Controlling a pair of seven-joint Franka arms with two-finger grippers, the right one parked.
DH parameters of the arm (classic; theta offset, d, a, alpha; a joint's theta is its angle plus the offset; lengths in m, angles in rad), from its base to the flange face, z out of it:
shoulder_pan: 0 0.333 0 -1.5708
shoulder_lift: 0 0 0 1.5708
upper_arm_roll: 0 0.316 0.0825 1.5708
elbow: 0 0 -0.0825 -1.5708
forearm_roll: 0 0.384 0 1.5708
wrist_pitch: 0 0 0.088 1.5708
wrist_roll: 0 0.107 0 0
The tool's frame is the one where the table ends.
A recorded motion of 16 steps. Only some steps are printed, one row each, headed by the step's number.
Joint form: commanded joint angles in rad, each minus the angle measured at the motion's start. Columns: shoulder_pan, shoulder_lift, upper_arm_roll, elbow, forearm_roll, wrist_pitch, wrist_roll.
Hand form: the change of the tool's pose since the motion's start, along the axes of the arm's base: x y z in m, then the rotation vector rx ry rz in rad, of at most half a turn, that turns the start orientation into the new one. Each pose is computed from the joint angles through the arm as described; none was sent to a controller.
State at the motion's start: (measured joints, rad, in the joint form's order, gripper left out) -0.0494 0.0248 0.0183 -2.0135 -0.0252 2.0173 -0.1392
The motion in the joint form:
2: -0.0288 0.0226 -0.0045 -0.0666 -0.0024 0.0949 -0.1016
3: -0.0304 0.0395 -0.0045 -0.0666 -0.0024 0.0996 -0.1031
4: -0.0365 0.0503 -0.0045 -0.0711 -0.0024 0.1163 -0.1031
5: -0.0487 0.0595 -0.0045 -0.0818 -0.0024 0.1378 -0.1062
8: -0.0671 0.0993 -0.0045 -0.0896 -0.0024 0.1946 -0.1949
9: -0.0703 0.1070 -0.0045 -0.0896 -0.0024 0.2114 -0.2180
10: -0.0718 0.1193 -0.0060 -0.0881 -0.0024 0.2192 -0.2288
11: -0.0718 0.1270 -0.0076 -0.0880 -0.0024 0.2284 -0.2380
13: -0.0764 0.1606 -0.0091 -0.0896 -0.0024 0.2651 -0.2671
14: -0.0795 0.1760 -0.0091 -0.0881 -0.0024 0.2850 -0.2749
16: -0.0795 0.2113 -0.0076 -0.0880 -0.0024 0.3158 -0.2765
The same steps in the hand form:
2: -0.0036 -0.0181 -0.0351 0.0010 -0.0034 0.0716
3: -0.0020 -0.0191 -0.0440 0.0026 0.0087 0.0716
4: -0.0009 -0.0225 -0.0507 0.0028 0.0073 0.0659
5: -0.0014 -0.0292 -0.0587 0.0032 0.0057 0.0573
8: 0.0031 -0.0398 -0.0796 0.0053 -0.0018 0.1287
9: 0.0049 -0.0417 -0.0825 0.0045 -0.0104 0.1490
10: 0.0062 -0.0436 -0.0881 0.0053 -0.0072 0.1569
11: 0.0073 -0.0445 -0.0916 0.0052 -0.0086 0.1647
13: 0.0106 -0.0483 -0.1082 0.0060 -0.0096 0.1885
14: 0.0128 -0.0502 -0.1146 0.0053 -0.0155 0.1936
16: 0.0156 -0.0496 -0.1321 0.0075 -0.0114 0.1972

